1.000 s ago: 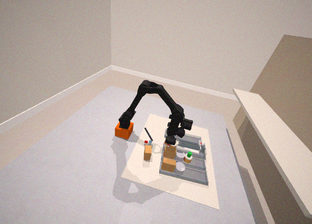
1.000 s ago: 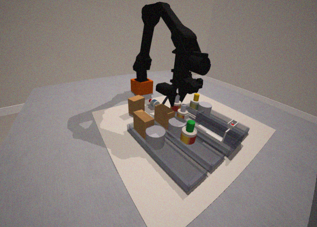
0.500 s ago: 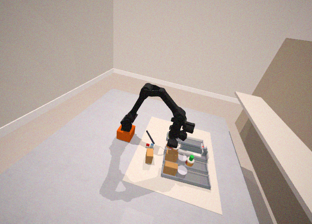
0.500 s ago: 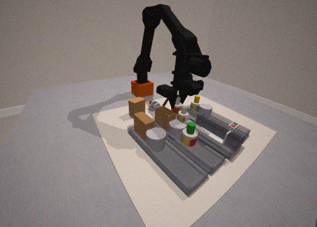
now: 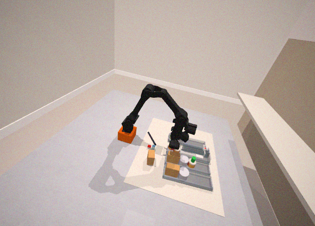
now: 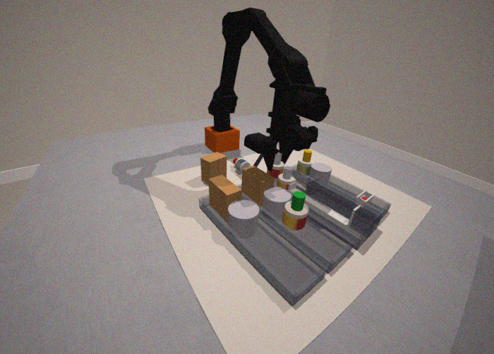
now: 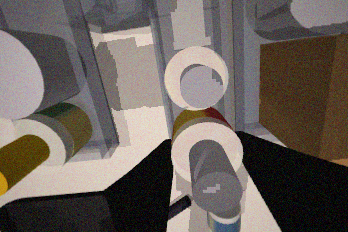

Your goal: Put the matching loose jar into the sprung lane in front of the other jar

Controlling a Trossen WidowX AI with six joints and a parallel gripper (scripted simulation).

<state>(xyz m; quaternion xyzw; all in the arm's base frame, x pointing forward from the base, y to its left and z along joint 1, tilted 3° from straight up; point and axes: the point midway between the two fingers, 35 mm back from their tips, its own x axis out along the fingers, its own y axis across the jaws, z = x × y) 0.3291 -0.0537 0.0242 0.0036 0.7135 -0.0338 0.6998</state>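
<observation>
Right now the yellow-capped jar is 1 cm ahead of my gripper tip, 13 cm to the left of it and 1 cm below it. Also, from my gripper tip: narrow lane 15 cm ahead, 2 cm to the left, 4 cm below; brown box 13 cm behind, 11 cm to the right, 2 cm below; dark stick 15 cm behind, 9 cm to the left, 5 cm below.
</observation>
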